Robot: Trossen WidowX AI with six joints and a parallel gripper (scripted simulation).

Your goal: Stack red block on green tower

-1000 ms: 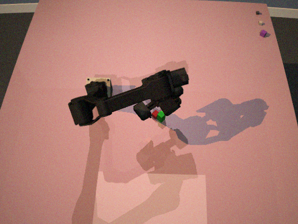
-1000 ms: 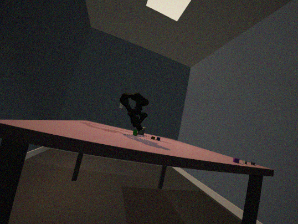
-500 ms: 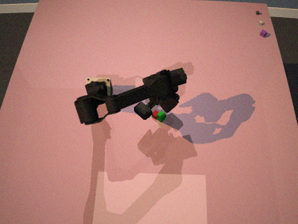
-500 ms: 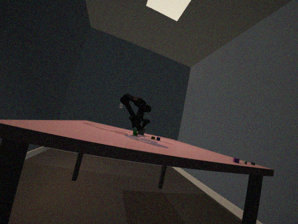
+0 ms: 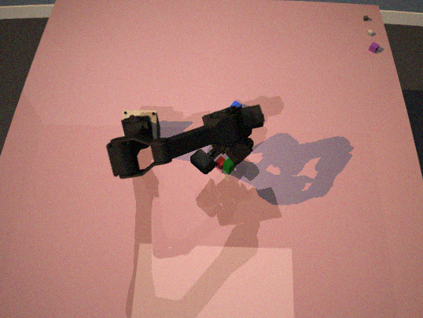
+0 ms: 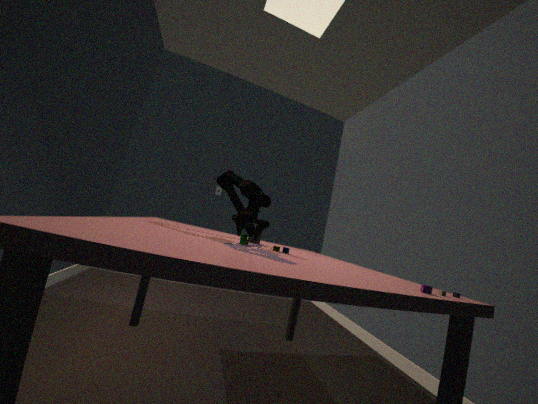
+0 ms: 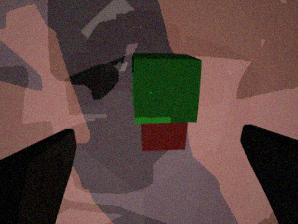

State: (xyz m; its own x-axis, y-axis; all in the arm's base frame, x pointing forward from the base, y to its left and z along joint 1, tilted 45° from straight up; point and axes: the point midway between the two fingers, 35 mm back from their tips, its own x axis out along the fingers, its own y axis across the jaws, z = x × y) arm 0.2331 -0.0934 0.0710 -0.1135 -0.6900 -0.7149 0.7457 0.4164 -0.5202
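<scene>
The red block lies 2 cm below my gripper tip. Round my gripper tip: blue block (6 cm ahead, 19 cm to the left, 2 cm below); yellow block (4 cm ahead, 15 cm to the left, 2 cm below); purple block (59 cm ahead, 43 cm to the left, 2 cm below).
</scene>
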